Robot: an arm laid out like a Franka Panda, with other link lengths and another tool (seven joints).
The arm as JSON. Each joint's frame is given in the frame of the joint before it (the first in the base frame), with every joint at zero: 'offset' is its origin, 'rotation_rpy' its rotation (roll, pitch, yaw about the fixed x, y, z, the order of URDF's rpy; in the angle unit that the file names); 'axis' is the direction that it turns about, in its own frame. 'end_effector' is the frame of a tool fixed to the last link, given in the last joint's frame.
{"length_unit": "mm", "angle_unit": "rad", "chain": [
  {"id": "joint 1", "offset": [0.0, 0.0, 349.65], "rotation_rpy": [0.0, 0.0, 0.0], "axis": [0.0, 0.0, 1.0]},
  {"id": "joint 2", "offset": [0.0, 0.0, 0.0], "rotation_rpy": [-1.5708, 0.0, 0.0], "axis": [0.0, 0.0, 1.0]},
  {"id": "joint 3", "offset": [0.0, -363.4, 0.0], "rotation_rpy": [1.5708, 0.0, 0.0], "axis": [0.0, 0.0, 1.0]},
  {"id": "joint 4", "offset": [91.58, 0.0, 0.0], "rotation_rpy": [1.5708, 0.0, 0.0], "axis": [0.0, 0.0, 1.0]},
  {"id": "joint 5", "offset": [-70.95, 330.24, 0.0], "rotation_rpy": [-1.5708, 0.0, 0.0], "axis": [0.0, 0.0, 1.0]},
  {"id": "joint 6", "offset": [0.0, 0.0, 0.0], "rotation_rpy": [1.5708, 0.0, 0.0], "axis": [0.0, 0.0, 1.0]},
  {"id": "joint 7", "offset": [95.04, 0.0, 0.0], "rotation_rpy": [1.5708, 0.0, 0.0], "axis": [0.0, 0.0, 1.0]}
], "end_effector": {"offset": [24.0, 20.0, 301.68], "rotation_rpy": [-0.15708, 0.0, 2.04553]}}
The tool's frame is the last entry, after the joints.
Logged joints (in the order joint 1, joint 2, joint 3, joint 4, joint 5, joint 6, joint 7), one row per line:
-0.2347 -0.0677 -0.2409 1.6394 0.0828 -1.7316 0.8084
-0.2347 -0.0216 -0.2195 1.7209 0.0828 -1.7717 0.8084
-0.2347 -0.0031 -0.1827 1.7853 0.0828 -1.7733 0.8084
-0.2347 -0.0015 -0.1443 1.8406 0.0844 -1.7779 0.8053
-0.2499 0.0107 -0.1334 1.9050 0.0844 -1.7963 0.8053
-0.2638 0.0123 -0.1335 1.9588 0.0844 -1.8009 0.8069
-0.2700 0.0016 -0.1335 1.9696 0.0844 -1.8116 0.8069
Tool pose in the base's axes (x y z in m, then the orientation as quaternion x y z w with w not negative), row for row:
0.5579 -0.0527 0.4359 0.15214 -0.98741 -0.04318 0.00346
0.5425 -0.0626 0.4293 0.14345 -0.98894 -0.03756 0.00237
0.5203 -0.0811 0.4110 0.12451 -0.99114 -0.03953 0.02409
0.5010 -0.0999 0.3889 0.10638 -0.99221 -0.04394 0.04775
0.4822 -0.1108 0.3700 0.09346 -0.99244 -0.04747 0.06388
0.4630 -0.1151 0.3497 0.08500 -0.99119 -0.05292 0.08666
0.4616 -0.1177 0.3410 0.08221 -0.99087 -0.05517 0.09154
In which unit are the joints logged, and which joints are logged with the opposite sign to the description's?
The joints are logged in radians. Opposite sign: joint 2, joint 3, joint 4, joint 5, joint 6.
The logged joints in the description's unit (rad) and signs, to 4 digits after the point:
-0.2347 0.0677 0.2409 -1.6394 -0.0828 1.7316 0.8084
-0.2347 0.0216 0.2195 -1.7209 -0.0828 1.7717 0.8084
-0.2347 0.0031 0.1827 -1.7853 -0.0828 1.7733 0.8084
-0.2347 0.0015 0.1443 -1.8406 -0.0844 1.7779 0.8053
-0.2499 -0.0107 0.1334 -1.9050 -0.0844 1.7963 0.8053
-0.2638 -0.0123 0.1335 -1.9588 -0.0844 1.8009 0.8069
-0.2700 -0.0016 0.1335 -1.9696 -0.0844 1.8116 0.8069

